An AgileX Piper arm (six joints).
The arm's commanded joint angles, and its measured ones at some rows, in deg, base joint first. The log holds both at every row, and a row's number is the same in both.
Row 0, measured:
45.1, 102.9, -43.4, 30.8, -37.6, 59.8
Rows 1 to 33, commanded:
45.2, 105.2, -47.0, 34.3, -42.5, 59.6
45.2, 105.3, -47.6, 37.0, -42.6, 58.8
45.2, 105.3, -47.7, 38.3, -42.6, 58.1
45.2, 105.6, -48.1, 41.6, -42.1, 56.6
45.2, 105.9, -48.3, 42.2, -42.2, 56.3
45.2, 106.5, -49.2, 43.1, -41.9, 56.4
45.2, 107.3, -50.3, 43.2, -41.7, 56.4
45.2, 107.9, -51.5, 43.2, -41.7, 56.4
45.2, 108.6, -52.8, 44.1, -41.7, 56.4
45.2, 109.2, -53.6, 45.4, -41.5, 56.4
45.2, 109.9, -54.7, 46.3, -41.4, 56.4
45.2, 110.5, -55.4, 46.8, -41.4, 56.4
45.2, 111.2, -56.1, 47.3, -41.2, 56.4
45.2, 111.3, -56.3, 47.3, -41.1, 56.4
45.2, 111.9, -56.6, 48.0, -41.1, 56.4
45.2, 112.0, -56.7, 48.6, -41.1, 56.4
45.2, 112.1, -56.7, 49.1, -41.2, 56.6
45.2, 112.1, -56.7, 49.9, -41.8, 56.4
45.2, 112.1, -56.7, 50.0, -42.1, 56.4
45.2, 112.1, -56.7, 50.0, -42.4, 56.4
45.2, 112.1, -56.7, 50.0, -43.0, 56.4
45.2, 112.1, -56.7, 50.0, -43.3, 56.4
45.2, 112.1, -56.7, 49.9, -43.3, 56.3
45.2, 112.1, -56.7, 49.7, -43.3, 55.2
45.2, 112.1, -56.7, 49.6, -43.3, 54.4
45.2, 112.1, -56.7, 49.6, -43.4, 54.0
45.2, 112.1, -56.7, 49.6, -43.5, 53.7
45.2, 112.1, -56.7, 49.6, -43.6, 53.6
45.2, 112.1, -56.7, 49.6, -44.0, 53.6
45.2, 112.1, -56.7, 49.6, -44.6, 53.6
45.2, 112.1, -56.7, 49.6, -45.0, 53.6
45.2, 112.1, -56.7, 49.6, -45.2, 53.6
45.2, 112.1, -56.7, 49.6, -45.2, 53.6
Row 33, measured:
45.1, 112.4, -56.3, 50.4, -42.5, 54.5
